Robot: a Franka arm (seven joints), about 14 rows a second.
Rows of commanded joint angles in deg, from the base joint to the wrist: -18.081, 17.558, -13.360, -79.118, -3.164, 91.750, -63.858; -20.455, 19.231, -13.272, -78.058, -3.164, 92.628, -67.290; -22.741, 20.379, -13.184, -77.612, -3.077, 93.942, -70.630; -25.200, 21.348, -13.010, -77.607, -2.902, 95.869, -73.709; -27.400, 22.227, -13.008, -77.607, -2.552, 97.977, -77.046; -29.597, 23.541, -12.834, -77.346, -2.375, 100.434, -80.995; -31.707, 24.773, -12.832, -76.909, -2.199, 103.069, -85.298; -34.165, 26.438, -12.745, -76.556, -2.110, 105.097, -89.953; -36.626, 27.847, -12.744, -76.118, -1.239, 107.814, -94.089; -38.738, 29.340, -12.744, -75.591, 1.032, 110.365, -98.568; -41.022, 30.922, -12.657, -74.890, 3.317, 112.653, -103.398; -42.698, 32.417, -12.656, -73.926, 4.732, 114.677, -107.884; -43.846, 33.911, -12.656, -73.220, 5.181, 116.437, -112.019; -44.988, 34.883, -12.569, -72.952, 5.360, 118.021, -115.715; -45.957, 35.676, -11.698, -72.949, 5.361, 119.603, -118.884
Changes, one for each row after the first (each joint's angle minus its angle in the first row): -2.374, 1.673, 0.088, 1.060, 0.000, 0.878, -3.432; -4.660, 2.821, 0.176, 1.506, 0.087, 2.192, -6.772; -7.119, 3.790, 0.350, 1.511, 0.262, 4.119, -9.851; -9.319, 4.669, 0.352, 1.511, 0.612, 6.227, -13.188; -11.516, 5.983, 0.526, 1.772, 0.789, 8.684, -17.137; -13.626, 7.215, 0.528, 2.209, 0.965, 11.319, -21.440; -16.084, 8.880, 0.615, 2.562, 1.054, 13.347, -26.095; -18.545, 10.289, 0.616, 3.000, 1.925, 16.064, -30.231; -20.657, 11.782, 0.616, 3.527, 4.196, 18.615, -34.710; -22.941, 13.364, 0.703, 4.228, 6.481, 20.903, -39.540; -24.617, 14.859, 0.704, 5.192, 7.896, 22.927, -44.026; -25.765, 16.353, 0.704, 5.898, 8.345, 24.687, -48.161; -26.907, 17.325, 0.791, 6.166, 8.524, 26.271, -51.857; -27.876, 18.118, 1.662, 6.169, 8.525, 27.853, -55.026
